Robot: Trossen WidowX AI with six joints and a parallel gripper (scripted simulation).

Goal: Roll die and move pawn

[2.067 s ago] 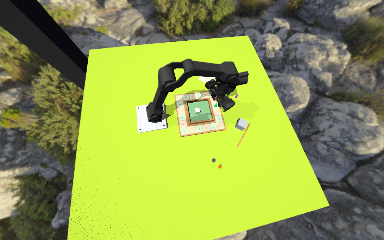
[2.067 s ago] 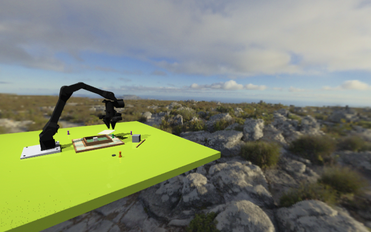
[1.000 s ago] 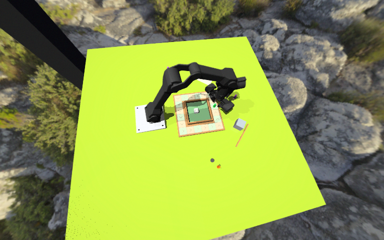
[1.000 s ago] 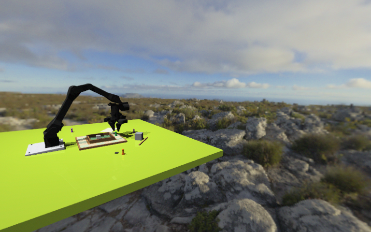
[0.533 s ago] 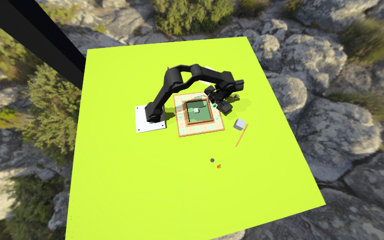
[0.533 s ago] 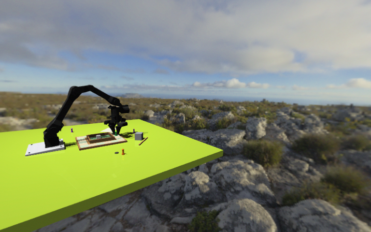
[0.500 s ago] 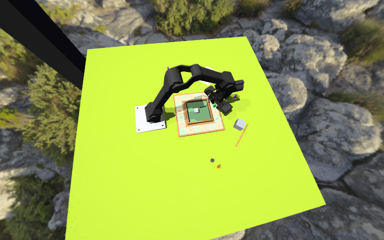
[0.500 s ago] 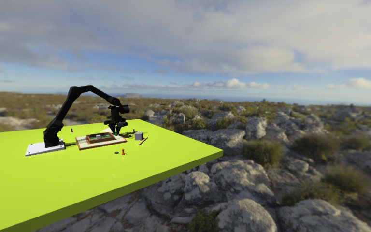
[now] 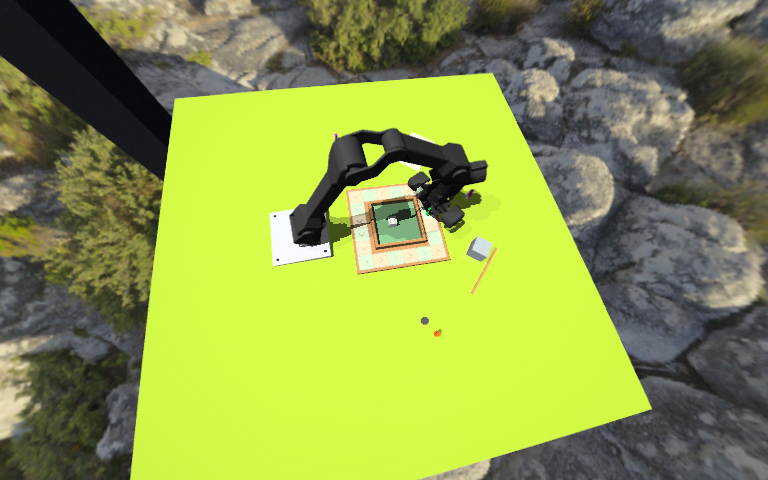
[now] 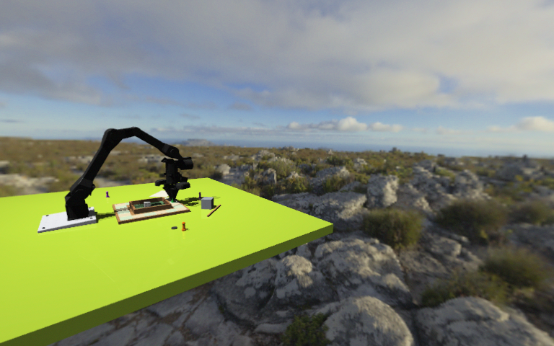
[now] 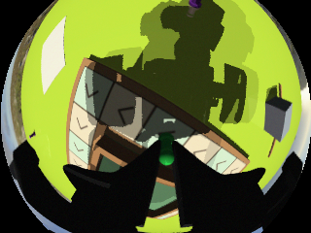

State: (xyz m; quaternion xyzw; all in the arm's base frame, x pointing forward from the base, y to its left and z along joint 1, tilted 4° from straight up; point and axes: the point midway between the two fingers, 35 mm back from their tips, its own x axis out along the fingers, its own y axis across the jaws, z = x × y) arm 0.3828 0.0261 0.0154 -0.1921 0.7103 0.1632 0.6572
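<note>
The white die is 120 mm behind my gripper tip and 20 mm to the right of it. Also, from my gripper tip: green pawn 10 mm above; then wooden stick 210 mm to the right, 130 mm ahead, 20 mm below; then green dice tray 110 mm behind, 20 mm to the right, 20 mm below.
</note>
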